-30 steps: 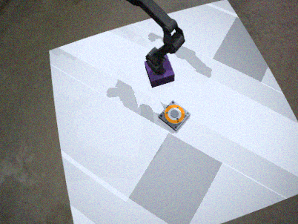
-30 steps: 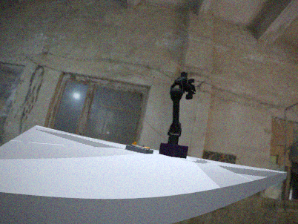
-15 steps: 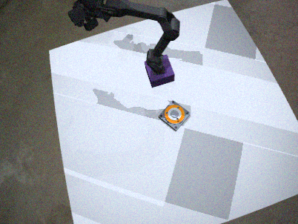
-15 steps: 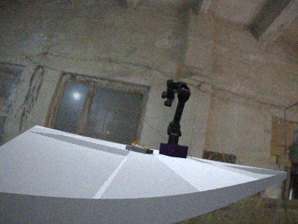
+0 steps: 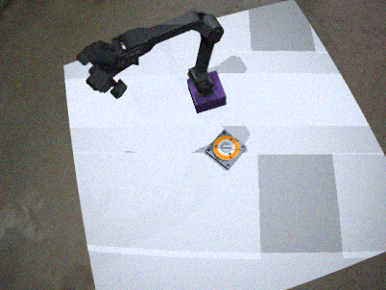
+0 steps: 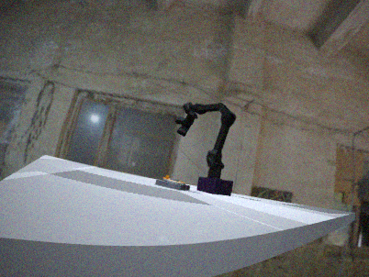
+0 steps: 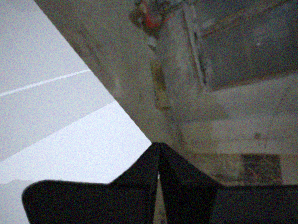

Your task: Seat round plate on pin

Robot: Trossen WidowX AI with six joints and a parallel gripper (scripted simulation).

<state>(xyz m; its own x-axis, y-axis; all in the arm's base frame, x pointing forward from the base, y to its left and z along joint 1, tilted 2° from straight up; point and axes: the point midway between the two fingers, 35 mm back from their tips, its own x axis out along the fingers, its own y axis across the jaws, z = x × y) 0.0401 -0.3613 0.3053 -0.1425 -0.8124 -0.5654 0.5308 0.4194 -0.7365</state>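
Right now my gripper tip is 22 cm short of the grey base, 43 cm to the right of it and 33 cm above it.
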